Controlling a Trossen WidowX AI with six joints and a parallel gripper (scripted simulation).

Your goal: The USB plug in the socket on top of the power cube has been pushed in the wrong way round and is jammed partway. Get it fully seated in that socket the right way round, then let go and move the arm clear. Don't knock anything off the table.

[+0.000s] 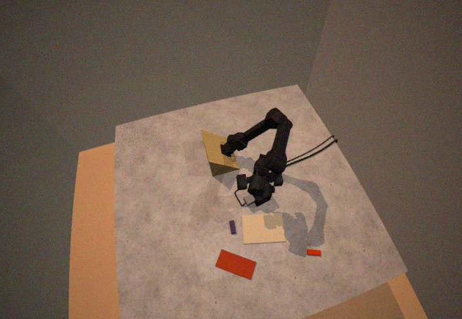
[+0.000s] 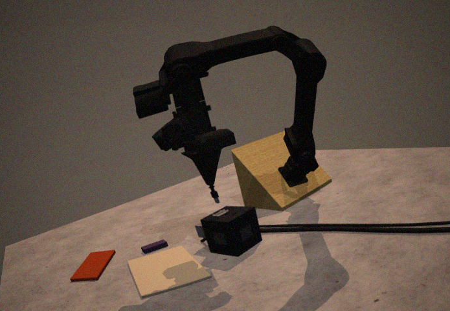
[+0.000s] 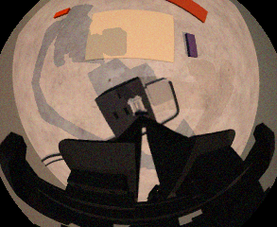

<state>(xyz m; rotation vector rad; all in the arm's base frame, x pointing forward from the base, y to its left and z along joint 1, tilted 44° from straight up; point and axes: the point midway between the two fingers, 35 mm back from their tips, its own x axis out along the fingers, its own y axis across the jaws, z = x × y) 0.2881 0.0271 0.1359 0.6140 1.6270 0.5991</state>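
My gripper tip is 20 mm above the black USB plug. Also, from my gripper tip: red plate: 290 mm ahead, 150 mm to the right, 130 mm below; purple block: 120 mm ahead, 140 mm to the right, 130 mm below; cream tile: 150 mm ahead, 130 mm below.
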